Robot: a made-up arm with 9 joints. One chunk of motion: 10 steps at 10 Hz.
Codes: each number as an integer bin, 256 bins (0 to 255) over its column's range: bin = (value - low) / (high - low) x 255, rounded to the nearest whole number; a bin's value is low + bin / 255 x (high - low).
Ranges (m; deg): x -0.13..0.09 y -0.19..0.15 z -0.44..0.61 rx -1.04..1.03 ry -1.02..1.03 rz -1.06..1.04
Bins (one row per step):
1: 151 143 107 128 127 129
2: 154 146 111 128 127 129
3: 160 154 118 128 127 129
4: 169 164 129 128 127 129
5: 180 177 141 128 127 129
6: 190 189 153 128 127 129
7: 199 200 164 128 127 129
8: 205 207 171 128 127 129
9: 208 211 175 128 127 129
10: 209 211 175 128 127 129
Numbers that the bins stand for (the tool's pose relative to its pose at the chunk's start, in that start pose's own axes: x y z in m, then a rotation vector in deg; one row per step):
1: 0.0003 0.0007 0.0006 0.00 0.00 0.00
2: 0.0029 0.0047 0.0171 0.00 0.00 0.00
3: 0.0080 0.0153 0.0459 0.00 0.00 0.00
4: 0.0158 0.0287 0.0912 0.00 0.00 0.00
5: 0.0253 0.0460 0.1406 0.00 0.00 0.00
6: 0.0339 0.0620 0.1900 0.00 0.00 0.00
7: 0.0417 0.0767 0.2353 0.00 0.00 0.00
8: 0.0469 0.0860 0.2641 0.00 0.00 0.00
9: 0.0495 0.0913 0.2806 0.00 0.00 0.00
10: 0.0503 0.0913 0.2806 0.00 0.00 0.00

